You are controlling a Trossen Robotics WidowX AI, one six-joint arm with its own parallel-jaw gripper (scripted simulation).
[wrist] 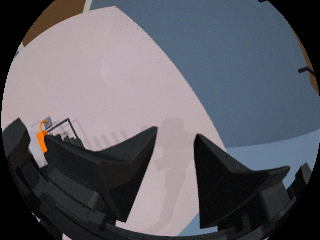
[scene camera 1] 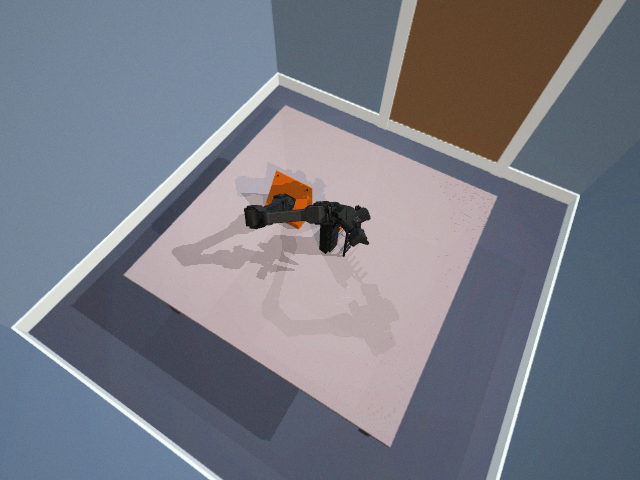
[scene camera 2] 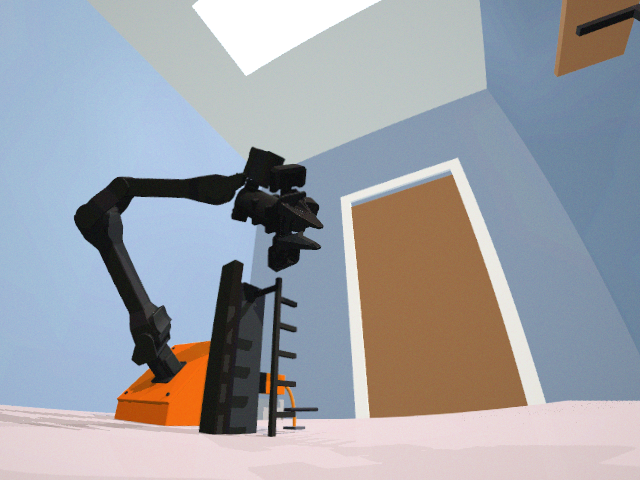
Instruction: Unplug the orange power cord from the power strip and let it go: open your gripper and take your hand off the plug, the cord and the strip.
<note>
I see my gripper (scene camera 2: pixel 320 238) and a thin dark rack (scene camera 2: pixel 272 411).
My gripper is seen too in the wrist view (wrist: pixel 176 135).
</note>
